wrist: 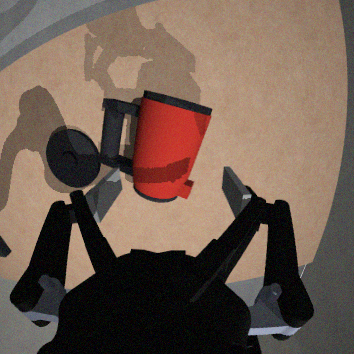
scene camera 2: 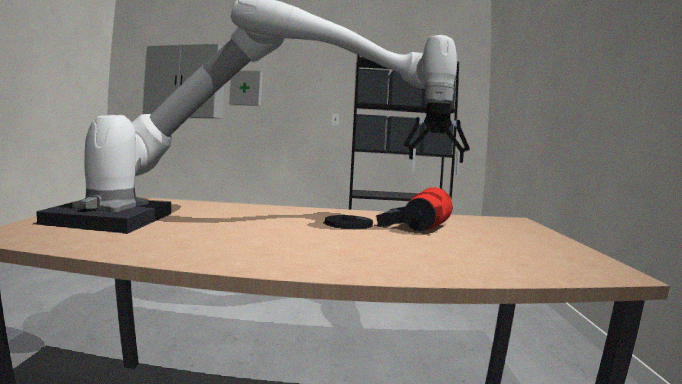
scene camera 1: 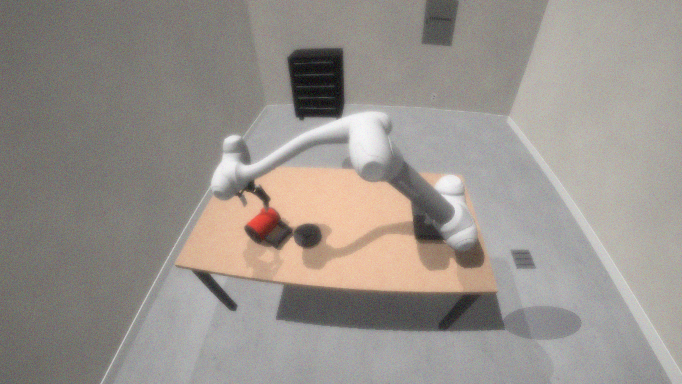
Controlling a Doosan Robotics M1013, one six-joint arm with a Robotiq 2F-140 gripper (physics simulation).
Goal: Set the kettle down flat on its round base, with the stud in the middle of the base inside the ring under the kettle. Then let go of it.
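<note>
The red kettle (scene camera 1: 262,224) (scene camera 2: 441,202) (wrist: 167,140) lies on its side on the table. Its wide dark underside (scene camera 2: 421,215) faces scene camera 2; the ring there is too dark to make out. Its black handle (scene camera 1: 279,235) (scene camera 2: 391,216) (wrist: 112,132) points towards the base, and its small red spout (wrist: 186,189) is at the narrow end. The round black base (scene camera 1: 307,235) (scene camera 2: 348,222) (wrist: 72,157) lies flat beside the handle; its stud shows faintly. My gripper (scene camera 1: 255,203) (scene camera 2: 434,164) (wrist: 170,177) is open and empty, above the kettle and apart from it.
The wooden table (scene camera 1: 360,270) (scene camera 2: 300,260) (wrist: 280,100) carries the arm's dark mounting plate (scene camera 1: 425,229) (scene camera 2: 90,220) at the end away from the kettle. A shelf rack (scene camera 2: 353,170) stands behind the table in scene camera 2. A black cabinet (scene camera 1: 317,53) stands by the wall.
</note>
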